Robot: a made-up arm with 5 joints.
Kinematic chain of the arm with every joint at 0, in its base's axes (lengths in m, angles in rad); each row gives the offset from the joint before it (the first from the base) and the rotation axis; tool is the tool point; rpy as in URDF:
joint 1: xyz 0.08 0 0.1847 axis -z
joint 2: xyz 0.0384 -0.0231 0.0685 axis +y
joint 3: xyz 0.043 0 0.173 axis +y
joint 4: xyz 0.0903 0 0.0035 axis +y
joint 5: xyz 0.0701 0.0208 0 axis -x
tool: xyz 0 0 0 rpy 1.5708 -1.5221 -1.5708
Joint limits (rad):
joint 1: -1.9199..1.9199
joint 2: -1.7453..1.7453
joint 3: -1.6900..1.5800
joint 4: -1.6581..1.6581
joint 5: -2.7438..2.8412
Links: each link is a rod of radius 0.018 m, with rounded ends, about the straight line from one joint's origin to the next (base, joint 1, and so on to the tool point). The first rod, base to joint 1, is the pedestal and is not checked.
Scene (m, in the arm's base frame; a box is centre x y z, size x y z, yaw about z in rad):
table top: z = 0
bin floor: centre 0.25 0.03 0.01 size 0.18 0.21 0.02 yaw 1
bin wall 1: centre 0.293 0.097 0.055 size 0.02 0.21 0.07 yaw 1
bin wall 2: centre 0.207 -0.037 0.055 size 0.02 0.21 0.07 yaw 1
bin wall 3: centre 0.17 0.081 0.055 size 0.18 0.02 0.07 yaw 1
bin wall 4: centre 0.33 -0.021 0.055 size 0.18 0.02 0.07 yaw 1
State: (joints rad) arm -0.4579 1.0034 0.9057 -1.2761 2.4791
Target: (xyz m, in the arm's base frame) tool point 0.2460 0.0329 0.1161
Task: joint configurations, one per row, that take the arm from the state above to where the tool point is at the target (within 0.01 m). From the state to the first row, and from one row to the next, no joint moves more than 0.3 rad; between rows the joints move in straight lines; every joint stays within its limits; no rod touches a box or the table.
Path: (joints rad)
1: -0.3336 1.1892 0.9837 -1.2103 2.4791
2: -0.2092 1.3750 1.0617 -1.1444 2.4791

